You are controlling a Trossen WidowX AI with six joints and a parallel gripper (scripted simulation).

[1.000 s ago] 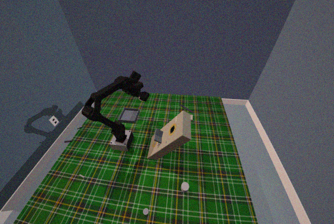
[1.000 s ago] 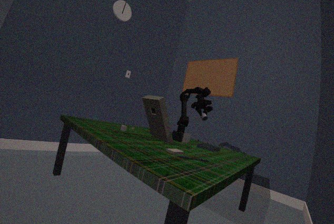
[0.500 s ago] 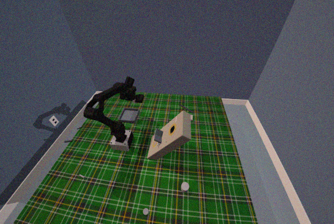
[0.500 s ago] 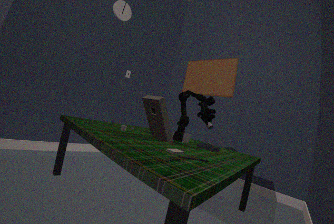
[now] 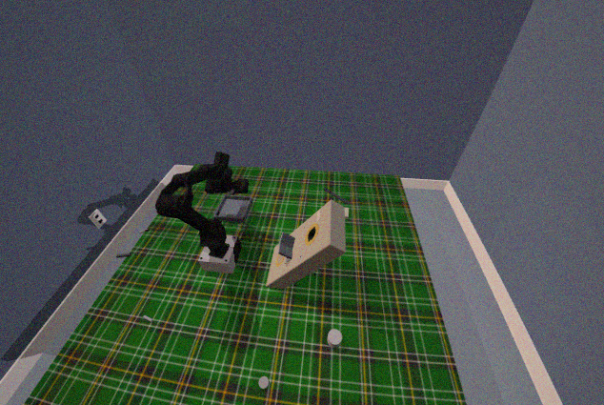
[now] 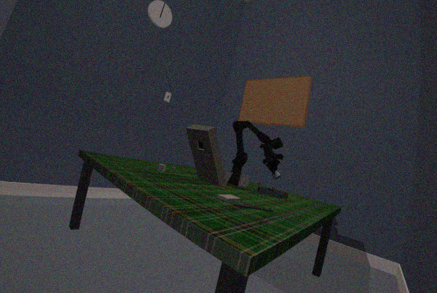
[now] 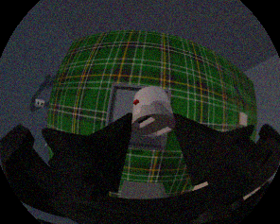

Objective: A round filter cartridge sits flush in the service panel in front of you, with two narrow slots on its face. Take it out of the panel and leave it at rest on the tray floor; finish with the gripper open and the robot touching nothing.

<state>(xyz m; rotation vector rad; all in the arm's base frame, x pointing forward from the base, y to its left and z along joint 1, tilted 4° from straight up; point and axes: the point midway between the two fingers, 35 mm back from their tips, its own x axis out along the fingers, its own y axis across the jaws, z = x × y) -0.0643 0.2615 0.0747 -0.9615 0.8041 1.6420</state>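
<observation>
The dark grey tray lies 2 cm behind my gripper tip and 13 cm below it. From my gripper tip the other things lie so: grey flap 35 cm ahead, 23 cm to the right, 1 cm above; then tan service panel 40 cm ahead, 22 cm to the right, 2 cm above; then round filter cartridge right at my gripper tip.
</observation>
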